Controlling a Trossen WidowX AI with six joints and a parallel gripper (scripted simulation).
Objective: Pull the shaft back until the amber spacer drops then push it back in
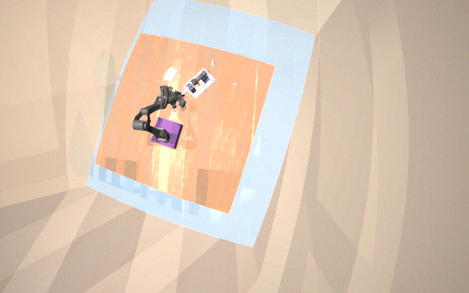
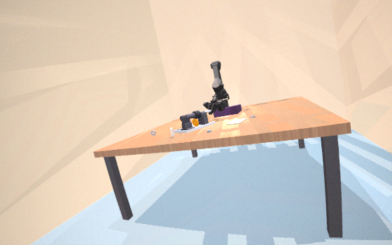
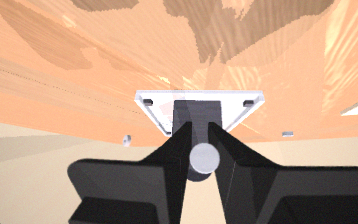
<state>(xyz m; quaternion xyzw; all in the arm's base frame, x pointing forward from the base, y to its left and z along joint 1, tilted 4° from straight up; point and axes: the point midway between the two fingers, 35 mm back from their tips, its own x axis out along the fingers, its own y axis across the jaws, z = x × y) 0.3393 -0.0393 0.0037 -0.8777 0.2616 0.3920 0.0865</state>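
Now: the shaft 4 cm ahead of my gripper tip, 3 cm to the right of it and 3 cm above it. Round my gripper tip: white peg: 32 cm ahead, 15 cm to the right, 3 cm below; amber spacer: 12 cm ahead, 7 cm to the right, 2 cm below; flat white sheet: 16 cm ahead, 19 cm to the left, 5 cm below.
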